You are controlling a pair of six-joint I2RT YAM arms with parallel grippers.
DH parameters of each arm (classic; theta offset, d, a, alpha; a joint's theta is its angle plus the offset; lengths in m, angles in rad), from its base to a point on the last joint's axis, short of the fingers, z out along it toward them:
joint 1: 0 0.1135 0.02 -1.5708
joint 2: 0 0 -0.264 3.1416
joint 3: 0.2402 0 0.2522 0
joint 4: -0.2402 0 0.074 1.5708
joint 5: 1.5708 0 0 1.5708
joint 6: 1.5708 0.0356 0 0
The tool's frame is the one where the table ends.
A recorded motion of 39 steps. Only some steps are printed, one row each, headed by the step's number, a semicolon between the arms.
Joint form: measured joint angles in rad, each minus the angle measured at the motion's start. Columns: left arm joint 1, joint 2, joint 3, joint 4, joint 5, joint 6; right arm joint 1, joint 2, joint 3, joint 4, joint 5, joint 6.
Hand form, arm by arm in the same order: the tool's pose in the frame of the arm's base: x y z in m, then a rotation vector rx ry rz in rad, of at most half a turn. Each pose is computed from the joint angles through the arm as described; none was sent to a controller.
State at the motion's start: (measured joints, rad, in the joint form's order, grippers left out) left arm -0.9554 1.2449 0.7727 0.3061 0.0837 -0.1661; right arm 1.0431 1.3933 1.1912 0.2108 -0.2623 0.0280
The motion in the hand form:
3: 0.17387 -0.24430 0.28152 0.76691 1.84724 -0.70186; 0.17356 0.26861 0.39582 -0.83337 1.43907 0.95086
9: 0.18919 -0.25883 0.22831 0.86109 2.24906 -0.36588; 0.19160 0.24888 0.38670 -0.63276 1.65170 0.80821
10: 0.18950 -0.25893 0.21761 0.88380 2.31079 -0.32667; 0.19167 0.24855 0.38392 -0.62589 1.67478 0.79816
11: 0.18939 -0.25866 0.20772 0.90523 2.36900 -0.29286; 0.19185 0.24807 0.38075 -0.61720 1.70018 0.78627
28: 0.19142 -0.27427 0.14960 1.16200 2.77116 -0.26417; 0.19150 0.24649 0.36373 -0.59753 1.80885 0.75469
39: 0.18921 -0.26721 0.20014 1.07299 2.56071 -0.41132; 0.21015 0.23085 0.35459 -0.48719 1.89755 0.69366
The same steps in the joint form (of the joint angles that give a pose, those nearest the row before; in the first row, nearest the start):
3: 0.0000 0.0565 0.0988 -0.2392 -0.1103 0.0160; -0.0637 -0.0526 0.0133 -0.0832 0.1022 0.0603
9: 0.0004 0.2621 0.2167 -0.6047 -0.2232 -0.0023; -0.1282 -0.0706 0.0164 -0.2255 0.2640 0.1537
10: 0.0011 0.2918 0.2216 -0.6504 -0.2216 -0.0084; -0.1278 -0.0706 0.0137 -0.2422 0.2747 0.1614
11: 0.0019 0.3193 0.2254 -0.6924 -0.2167 -0.0149; -0.1278 -0.0706 0.0103 -0.2602 0.2869 0.1701
28: 0.0027 0.5818 0.3536 -0.9773 -0.0015 -0.0008; -0.1270 -0.0702 -0.0168 -0.3277 0.3128 0.2113
39: 0.0084 0.4047 0.3246 -0.8850 -0.0134 -0.0031; -0.2030 -0.0633 -0.0225 -0.3765 0.3311 0.2602

